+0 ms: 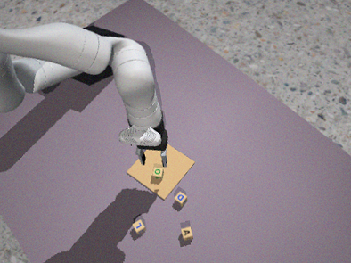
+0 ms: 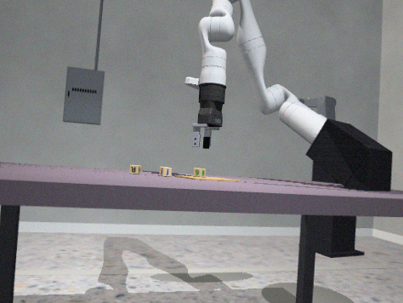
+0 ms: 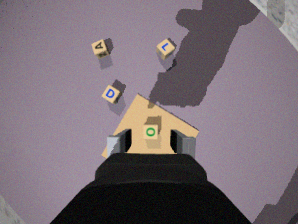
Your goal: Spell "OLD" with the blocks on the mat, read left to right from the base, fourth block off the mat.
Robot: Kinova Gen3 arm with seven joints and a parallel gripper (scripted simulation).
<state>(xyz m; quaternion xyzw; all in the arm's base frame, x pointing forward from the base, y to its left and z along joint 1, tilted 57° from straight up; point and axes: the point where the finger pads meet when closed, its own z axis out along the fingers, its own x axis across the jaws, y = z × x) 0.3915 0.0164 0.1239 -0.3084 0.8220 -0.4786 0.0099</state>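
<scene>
Right now the O block is 90 mm below my hand. The rest, counted from my hand: L block: 150 mm to the right, 90 mm below, 60 mm ahead; D block: 100 mm ahead, 90 mm below, 20 mm to the right; tan mat: 100 mm below, 20 mm to the left, 10 mm behind.
</scene>
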